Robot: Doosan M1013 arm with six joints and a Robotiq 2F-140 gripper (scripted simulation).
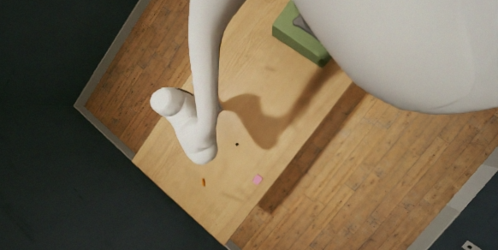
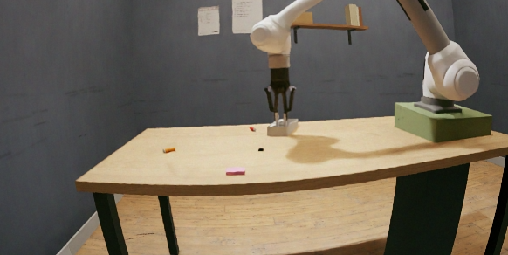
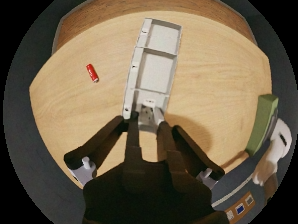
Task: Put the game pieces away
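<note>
Now: the white cube 40 mm below my hand. Round my hand: grey bin (30 mm behind, 80 mm to the right, 40 mm below); red piece (110 mm ahead, 120 mm to the right, 50 mm below); black piece (110 mm ahead, 240 mm to the left, 50 mm below).
</note>
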